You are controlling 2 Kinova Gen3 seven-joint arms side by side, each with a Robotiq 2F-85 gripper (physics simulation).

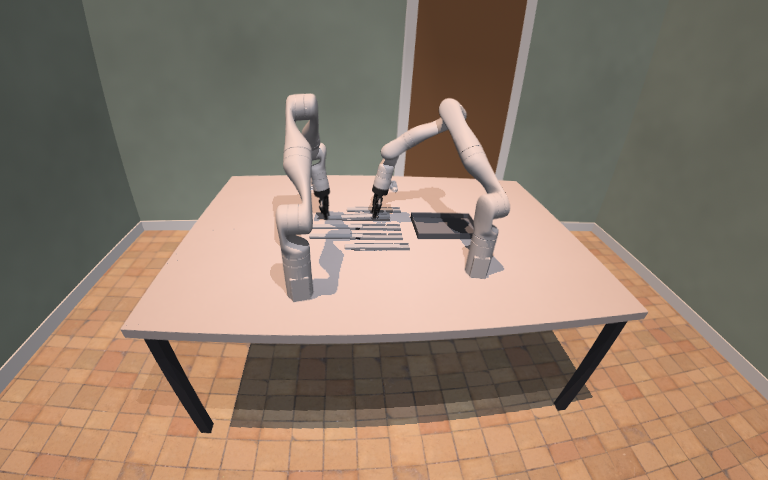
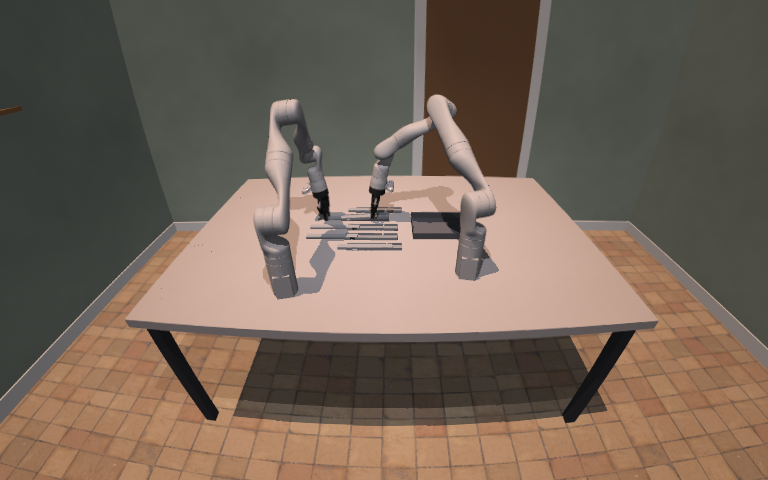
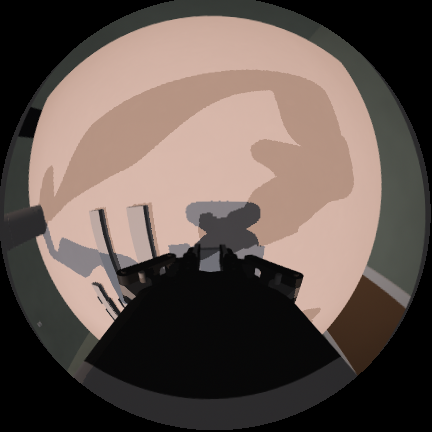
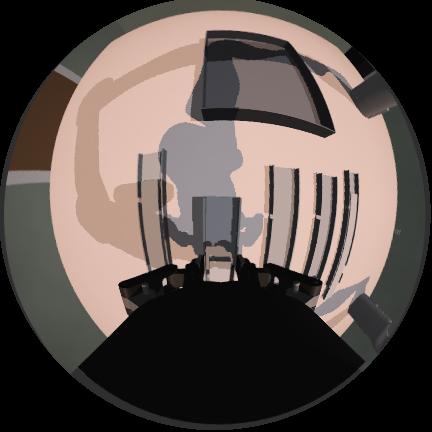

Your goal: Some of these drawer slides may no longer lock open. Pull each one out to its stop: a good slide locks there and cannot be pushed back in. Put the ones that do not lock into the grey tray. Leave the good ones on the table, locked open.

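Note:
Several grey drawer slides lie side by side. The second from the back is partly pulled out. My right gripper is shut on its wide outer channel. My left gripper is shut on its narrow inner rail at the left end. The third slide and fourth slide reach far left, pulled out. The back slide and front slide look pushed in. Locking cannot be seen.
The grey tray stands right of the slides, beside the right arm's base. The right arm hides part of it. No slide shows in it. The left arm's base stands front left of the slides.

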